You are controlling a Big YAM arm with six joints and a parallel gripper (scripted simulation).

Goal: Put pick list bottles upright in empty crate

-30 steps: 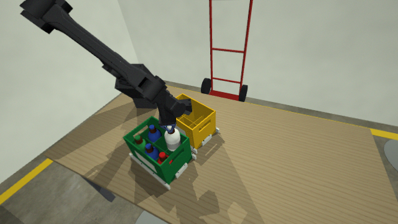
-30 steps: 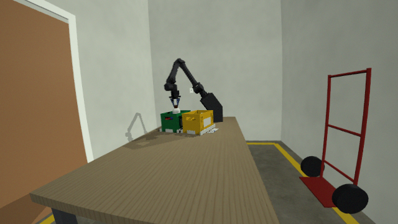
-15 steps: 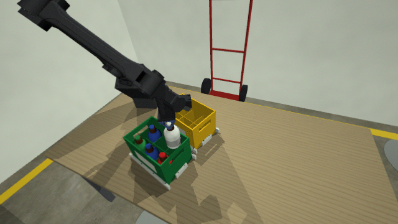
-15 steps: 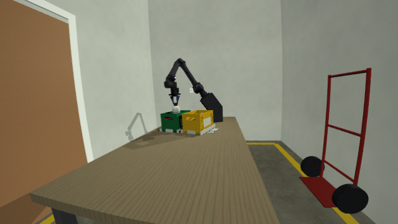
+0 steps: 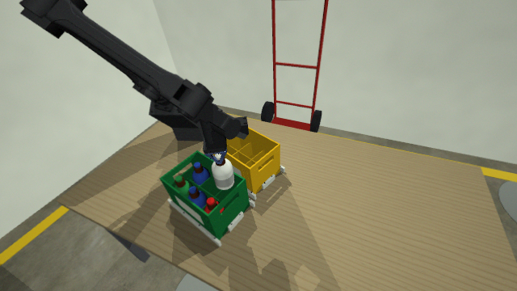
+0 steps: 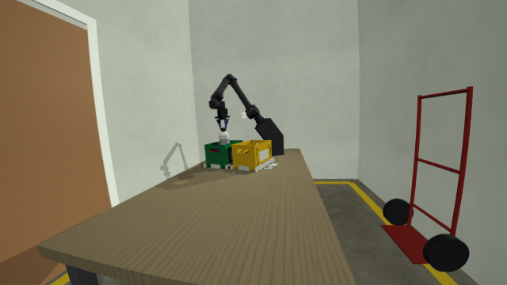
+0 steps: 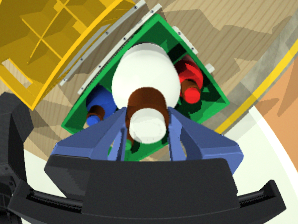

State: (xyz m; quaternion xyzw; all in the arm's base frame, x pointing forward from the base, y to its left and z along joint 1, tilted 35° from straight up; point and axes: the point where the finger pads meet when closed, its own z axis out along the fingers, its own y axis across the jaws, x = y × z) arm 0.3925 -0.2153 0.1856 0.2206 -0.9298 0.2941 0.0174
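Now: hand 6 cm above the white-labelled bottle. The rest, counted from my hand: green crate 9 cm behind, 2 cm to the right, 20 cm below; then red-label bottle 2 cm behind, 9 cm to the right, 20 cm below; then green-label bottle 18 cm behind, 3 cm to the right, 20 cm below.
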